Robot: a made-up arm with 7 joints.
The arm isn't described. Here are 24 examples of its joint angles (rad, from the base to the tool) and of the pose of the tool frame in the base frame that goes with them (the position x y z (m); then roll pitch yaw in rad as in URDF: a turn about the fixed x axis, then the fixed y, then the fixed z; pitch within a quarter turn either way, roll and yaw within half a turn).
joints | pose
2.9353 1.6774 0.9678 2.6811 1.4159 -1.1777 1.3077 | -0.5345 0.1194 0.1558 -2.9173 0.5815 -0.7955
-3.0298 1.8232 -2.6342 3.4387 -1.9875 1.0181 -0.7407 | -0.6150 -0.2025 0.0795 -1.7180 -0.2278 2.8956
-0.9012 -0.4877 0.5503 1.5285 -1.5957 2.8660 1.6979 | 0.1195 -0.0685 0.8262 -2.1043 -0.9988 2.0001
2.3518 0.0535 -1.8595 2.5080 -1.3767 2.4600 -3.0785 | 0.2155 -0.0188 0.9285 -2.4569 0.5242 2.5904
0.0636 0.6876 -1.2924 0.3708 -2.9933 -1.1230 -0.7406 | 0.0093 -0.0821 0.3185 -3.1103 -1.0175 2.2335
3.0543 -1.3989 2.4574 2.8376 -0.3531 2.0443 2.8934 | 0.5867 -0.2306 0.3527 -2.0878 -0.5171 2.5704
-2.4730 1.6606 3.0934 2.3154 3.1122 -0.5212 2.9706 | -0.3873 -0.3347 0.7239 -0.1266 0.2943 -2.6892
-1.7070 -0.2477 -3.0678 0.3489 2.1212 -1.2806 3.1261 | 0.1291 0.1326 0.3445 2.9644 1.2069 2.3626
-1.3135 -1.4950 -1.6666 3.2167 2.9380 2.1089 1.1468 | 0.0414 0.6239 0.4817 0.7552 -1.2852 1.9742
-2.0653 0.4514 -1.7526 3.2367 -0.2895 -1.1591 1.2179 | 0.0200 -0.3556 0.8360 1.4714 -0.0219 0.5317
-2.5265 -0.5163 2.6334 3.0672 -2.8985 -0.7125 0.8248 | 0.3742 0.2171 0.8552 1.1477 0.8193 1.6605
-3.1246 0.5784 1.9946 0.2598 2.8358 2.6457 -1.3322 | 0.1224 -0.2739 0.5186 0.2272 0.3077 -2.1008
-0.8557 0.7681 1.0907 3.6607 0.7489 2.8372 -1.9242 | 0.1594 -0.2082 0.8087 2.2273 -0.1352 2.7224
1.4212 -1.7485 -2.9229 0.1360 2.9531 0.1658 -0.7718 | 0.0452 0.2200 0.3084 1.6872 -0.3906 2.8528
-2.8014 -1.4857 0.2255 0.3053 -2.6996 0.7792 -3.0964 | -0.1719 -0.1202 0.6478 -0.2725 -0.5491 0.6382
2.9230 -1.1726 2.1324 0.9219 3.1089 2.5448 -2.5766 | 0.2437 -0.4102 0.2808 0.7392 -0.8093 2.3551
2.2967 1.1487 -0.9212 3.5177 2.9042 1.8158 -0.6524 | -0.4845 0.1613 0.7527 -1.4372 -1.3071 2.8660
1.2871 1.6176 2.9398 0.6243 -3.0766 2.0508 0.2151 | -0.0625 0.1383 0.8157 0.1398 -1.1710 -1.8468
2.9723 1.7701 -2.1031 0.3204 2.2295 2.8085 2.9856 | -0.0259 0.2971 0.4248 2.0568 -0.1479 -1.8611
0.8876 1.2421 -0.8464 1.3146 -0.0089 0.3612 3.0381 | 0.5432 0.0198 0.1262 -2.3567 -0.1795 -2.6254
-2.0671 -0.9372 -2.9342 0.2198 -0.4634 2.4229 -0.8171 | 0.0462 -0.0269 0.2967 -0.4059 -0.2384 -2.3542
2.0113 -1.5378 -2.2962 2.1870 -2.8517 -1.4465 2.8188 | 0.3767 -0.2362 0.2361 -1.8213 0.2072 -0.3817
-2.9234 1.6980 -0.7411 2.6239 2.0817 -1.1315 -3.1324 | -0.5505 0.1108 0.2643 1.4820 0.5813 -2.8098
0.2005 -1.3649 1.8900 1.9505 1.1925 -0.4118 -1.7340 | -0.5871 0.2907 0.4934 1.3658 0.2209 -2.5144
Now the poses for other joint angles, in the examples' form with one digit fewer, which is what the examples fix.
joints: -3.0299 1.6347 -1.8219 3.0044 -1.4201 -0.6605 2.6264
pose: -0.634 -0.033 0.205 2.502 -0.662 -2.368
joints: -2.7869 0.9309 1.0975 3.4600 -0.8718 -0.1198 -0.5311
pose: -0.437 0.016 0.910 -0.006 -0.716 -0.110
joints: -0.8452 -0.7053 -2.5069 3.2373 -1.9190 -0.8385 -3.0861
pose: -0.295 0.167 0.906 -0.692 -0.444 1.466
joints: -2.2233 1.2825 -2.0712 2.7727 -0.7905 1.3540 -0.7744
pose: -0.489 -0.399 0.734 0.443 0.078 3.081
